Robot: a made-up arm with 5 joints.
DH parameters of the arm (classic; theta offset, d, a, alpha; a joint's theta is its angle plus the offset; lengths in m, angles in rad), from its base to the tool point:
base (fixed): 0 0 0 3.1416
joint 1: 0 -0.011 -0.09 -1.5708
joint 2: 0 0.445 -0.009 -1.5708
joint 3: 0 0.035 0.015 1.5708
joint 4: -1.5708 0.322 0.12 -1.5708
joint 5: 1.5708 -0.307 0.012 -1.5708
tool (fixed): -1.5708 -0.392 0 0
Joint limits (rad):
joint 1: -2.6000..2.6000
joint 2: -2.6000..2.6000
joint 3: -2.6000..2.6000
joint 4: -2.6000..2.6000
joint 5: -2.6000..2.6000
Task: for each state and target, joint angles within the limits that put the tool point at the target. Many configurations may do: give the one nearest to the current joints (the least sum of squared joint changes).
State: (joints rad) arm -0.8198 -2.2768 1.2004 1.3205 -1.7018
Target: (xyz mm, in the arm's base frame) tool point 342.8 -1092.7 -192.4
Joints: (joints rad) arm -0.8374 -2.2068 0.7776 1.1227 -1.7102
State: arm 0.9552 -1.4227 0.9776 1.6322 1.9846
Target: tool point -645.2 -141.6 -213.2
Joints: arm 0.8443 -0.9662 1.1670 1.8617 2.5334
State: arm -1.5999 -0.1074 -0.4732 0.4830 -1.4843
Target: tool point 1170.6 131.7 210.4
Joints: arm -2.1342 -0.6123 -0.2614 0.1493 -1.7279
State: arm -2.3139 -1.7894 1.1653 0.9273 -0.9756
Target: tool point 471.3 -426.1 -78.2
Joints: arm -2.4452 -2.1424 1.7970 1.2447 -0.4298
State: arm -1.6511 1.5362 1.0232 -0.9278 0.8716
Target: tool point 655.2 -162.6 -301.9
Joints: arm -1.6491 1.5934 0.7307 -0.8892 1.2641
